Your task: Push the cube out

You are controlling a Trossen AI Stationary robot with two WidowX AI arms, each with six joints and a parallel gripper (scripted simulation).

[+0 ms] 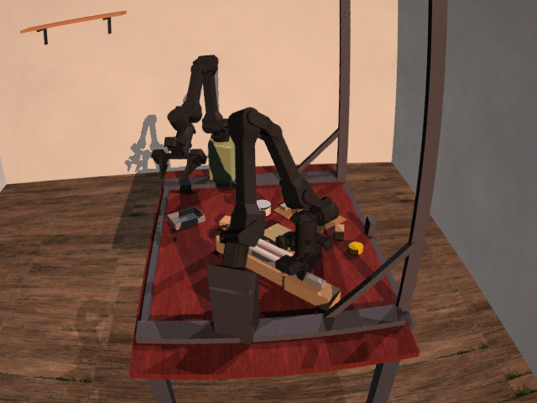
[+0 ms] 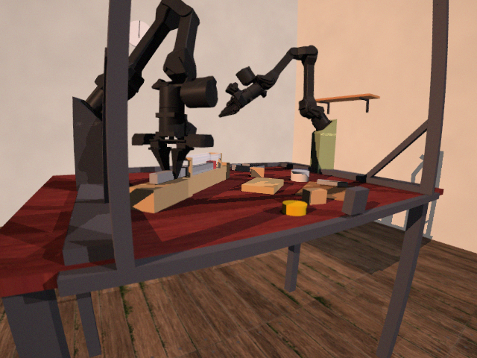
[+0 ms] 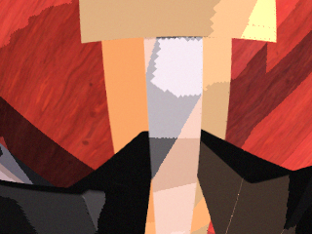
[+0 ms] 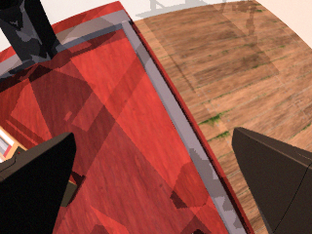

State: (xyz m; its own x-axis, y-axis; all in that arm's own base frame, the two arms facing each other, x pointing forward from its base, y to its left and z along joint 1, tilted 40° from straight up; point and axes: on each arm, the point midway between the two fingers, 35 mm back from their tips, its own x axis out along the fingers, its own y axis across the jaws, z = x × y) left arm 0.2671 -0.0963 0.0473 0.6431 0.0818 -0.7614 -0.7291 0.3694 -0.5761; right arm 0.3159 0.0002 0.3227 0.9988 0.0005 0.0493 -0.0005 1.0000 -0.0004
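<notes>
My left gripper is now 100 mm short of the channel, 120 mm to the left of it and 30 mm above it. From my left hand the other things lie so: yellow disc 210 mm behind, 190 mm to the right, 70 mm below; then grey tray 350 mm ahead, 450 mm to the right, 80 mm below; then flat tan block 20 mm ahead, 280 mm to the right, 70 mm below.
</notes>
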